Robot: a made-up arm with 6 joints. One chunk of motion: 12 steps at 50 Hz.
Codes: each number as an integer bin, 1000 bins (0 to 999) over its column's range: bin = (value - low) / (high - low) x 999, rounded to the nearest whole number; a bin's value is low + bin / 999 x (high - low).
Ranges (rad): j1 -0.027..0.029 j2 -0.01..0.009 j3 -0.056..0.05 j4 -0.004..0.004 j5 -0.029..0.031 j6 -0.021..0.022
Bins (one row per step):
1: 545 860 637 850 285 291
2: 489 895 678 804 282 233
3: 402 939 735 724 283 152
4: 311 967 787 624 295 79
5: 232 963 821 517 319 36
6: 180 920 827 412 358 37
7: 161 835 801 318 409 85
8: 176 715 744 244 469 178
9: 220 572 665 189 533 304
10: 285 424 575 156 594 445
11: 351 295 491 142 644 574
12: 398 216 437 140 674 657
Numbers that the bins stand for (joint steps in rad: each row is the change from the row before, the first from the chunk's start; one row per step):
1: 0.00355 0.00636 0.01159 0.00281 -0.01188 -0.00847
2: 0.00041 0.00702 0.01594 0.00244 -0.01206 -0.01097
3: -0.00447 0.00786 0.02199 0.00180 -0.01200 -0.01446
4: -0.00957 0.00839 0.02751 0.00100 -0.01128 -0.01760
5: -0.01399 0.00832 0.03111 0.00014 -0.00984 -0.01945
6: -0.01691 0.00750 0.03175 -0.00070 -0.00750 -0.01941
7: -0.01797 0.00588 0.02899 -0.00145 -0.00444 -0.01734
8: -0.01713 0.00360 0.02294 -0.00205 -0.00083 -0.01334
9: -0.01467 0.00088 0.01456 -0.00249 0.00301 -0.00791
10: -0.01102 -0.00194 0.00501 -0.00275 0.00668 -0.00185
11: -0.00732 -0.00439 -0.00390 -0.00286 0.00968 0.00371
12: -0.00469 -0.00589 -0.00963 -0.00288 0.01148 0.00728

